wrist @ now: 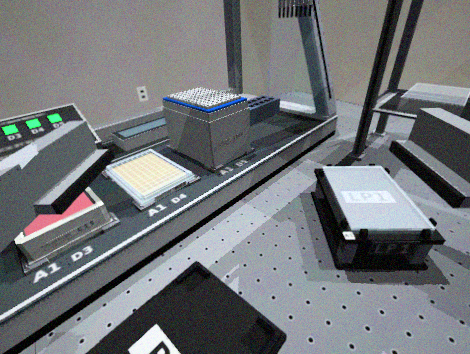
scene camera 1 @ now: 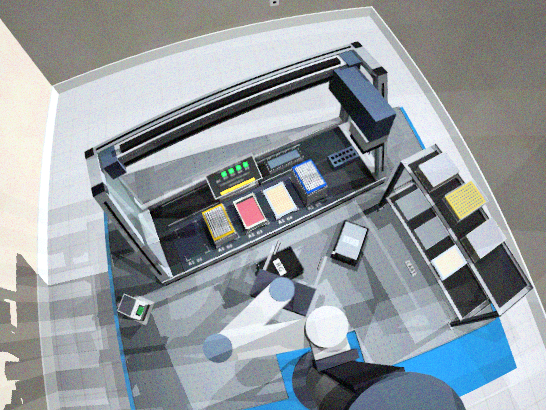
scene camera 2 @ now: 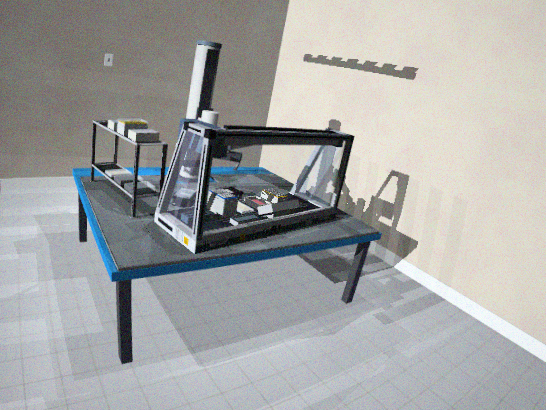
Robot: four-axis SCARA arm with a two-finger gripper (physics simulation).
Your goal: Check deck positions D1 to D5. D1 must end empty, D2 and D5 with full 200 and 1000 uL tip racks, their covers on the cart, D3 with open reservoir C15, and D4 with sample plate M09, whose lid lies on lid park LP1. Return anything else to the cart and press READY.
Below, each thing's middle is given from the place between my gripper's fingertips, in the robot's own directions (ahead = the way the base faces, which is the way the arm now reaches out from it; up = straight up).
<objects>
My gripper is now 230 mm short of the red-filled plate [scene camera 1: 247, 207], 130 mm to the right of it and 130 mm above it.
</objects>
